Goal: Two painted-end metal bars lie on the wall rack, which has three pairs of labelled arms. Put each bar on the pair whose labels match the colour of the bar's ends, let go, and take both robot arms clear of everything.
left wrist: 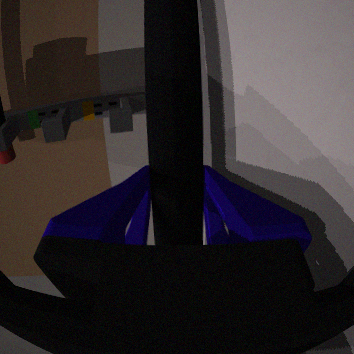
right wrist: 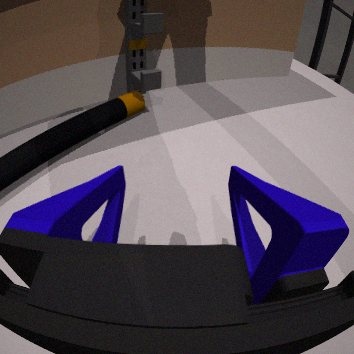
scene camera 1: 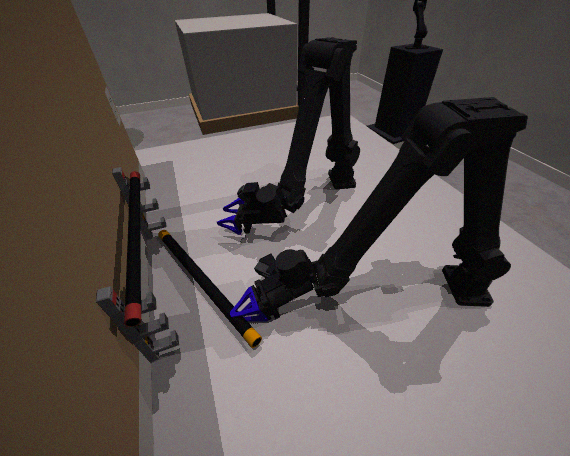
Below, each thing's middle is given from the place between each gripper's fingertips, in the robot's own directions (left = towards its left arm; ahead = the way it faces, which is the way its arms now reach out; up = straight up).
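Scene:
Relative to the red-ended bar (scene camera 1: 132, 317), my right gripper is 140 mm below it, 120 mm to the right of it and 220 mm short of it.
My left hand is 180 mm below the red-ended bar, 200 mm to the left of it and 140 mm short of it.

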